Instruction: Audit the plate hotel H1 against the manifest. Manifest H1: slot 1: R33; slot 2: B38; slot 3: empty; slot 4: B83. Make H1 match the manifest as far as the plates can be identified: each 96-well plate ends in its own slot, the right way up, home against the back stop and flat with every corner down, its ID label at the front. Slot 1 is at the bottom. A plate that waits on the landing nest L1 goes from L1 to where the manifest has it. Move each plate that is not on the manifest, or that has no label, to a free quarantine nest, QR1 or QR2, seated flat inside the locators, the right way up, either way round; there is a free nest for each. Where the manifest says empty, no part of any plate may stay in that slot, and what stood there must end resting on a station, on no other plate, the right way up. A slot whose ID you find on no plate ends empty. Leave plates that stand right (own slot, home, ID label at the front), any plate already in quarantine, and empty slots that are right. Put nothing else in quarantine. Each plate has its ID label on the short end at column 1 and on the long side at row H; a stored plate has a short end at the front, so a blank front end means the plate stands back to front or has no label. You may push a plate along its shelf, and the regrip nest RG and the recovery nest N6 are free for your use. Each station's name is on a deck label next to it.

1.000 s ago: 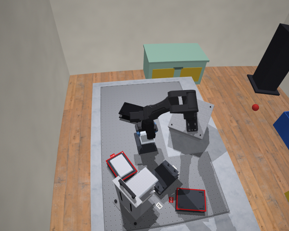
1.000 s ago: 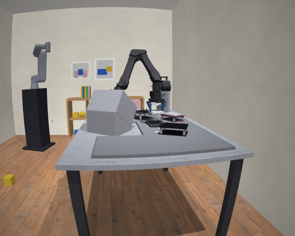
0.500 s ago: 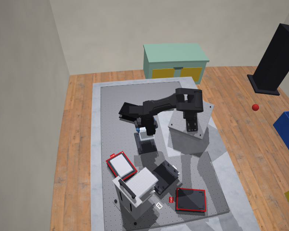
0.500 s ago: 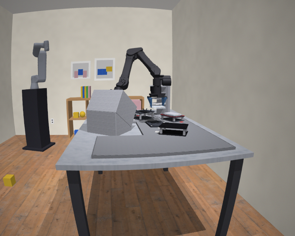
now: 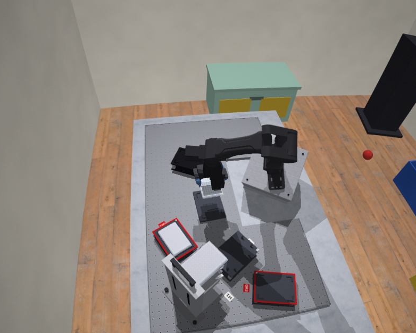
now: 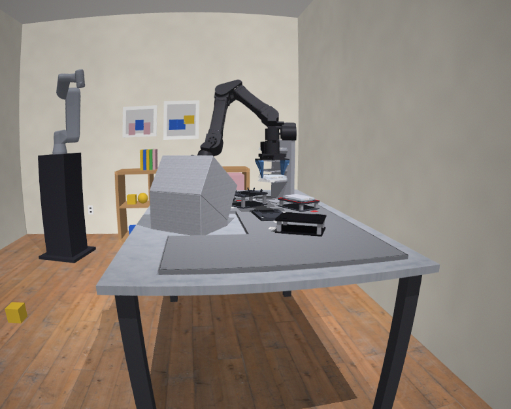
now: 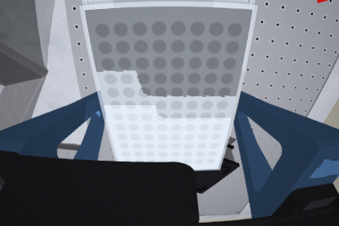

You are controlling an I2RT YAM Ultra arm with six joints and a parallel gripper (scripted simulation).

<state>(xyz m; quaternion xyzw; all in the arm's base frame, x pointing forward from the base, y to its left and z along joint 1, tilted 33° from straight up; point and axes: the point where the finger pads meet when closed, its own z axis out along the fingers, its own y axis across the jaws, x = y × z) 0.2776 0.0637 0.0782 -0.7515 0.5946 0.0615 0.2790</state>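
Now: the regrip nest RG 25 cm to the left of my hand, 12 cm behind it and 11 cm below it. Round my hand: quarantine nest QR1 (20 cm to the left, 13 cm below, 12 cm ahead); then flat dark nest N6 (16 cm below); then deck label N6 (17 cm below, 10 cm to the right, 3 cm ahead).
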